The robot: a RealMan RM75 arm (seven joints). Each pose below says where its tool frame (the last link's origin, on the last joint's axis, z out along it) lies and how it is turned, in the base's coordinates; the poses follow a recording.
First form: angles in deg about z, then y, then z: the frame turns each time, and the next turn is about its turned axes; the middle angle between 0 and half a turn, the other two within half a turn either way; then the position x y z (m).
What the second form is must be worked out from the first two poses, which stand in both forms.
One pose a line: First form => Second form
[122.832 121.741 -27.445 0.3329 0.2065 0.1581] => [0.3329 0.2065 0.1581 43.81 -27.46 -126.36]
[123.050 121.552 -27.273 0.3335 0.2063 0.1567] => [0.3335 0.2063 0.1567 43.93 -27.69 -126.23]
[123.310 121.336 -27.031 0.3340 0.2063 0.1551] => [0.3340 0.2063 0.1551 44.10 -27.97 -126.08]
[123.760 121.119 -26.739 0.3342 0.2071 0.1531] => [0.3342 0.2071 0.1531 44.20 -28.41 -125.98]
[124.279 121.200 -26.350 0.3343 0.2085 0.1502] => [0.3343 0.2085 0.1502 44.20 -28.80 -126.24]
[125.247 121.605 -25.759 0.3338 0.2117 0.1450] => [0.3338 0.2117 0.1450 43.92 -29.44 -127.00]
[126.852 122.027 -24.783 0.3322 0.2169 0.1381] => [0.3322 0.2169 0.1381 43.54 -30.56 -128.02]
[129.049 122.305 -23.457 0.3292 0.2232 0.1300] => [0.3292 0.2232 0.1300 43.10 -32.17 -129.15]
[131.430 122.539 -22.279 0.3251 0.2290 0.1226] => [0.3251 0.2290 0.1226 42.33 -33.91 -130.40]
